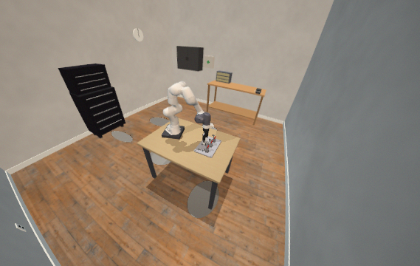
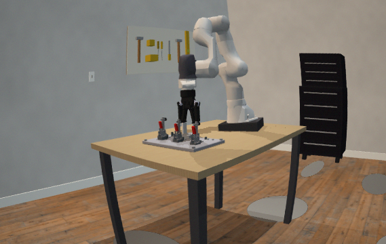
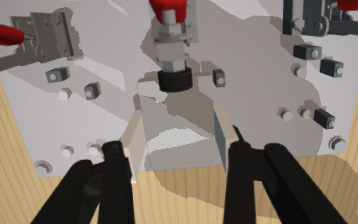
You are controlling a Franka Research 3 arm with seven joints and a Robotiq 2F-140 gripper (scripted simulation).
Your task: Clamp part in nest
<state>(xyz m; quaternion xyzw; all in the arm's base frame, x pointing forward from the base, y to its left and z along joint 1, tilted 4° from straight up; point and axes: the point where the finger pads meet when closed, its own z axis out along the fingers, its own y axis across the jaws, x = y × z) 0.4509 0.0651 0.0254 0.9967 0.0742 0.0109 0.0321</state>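
Now: the grey part 3 cm below my hand. From my hand the other things lie so: grey fixture plate (5 cm ahead, 5 cm below); then clamp (10 cm ahead, 10 cm to the right).
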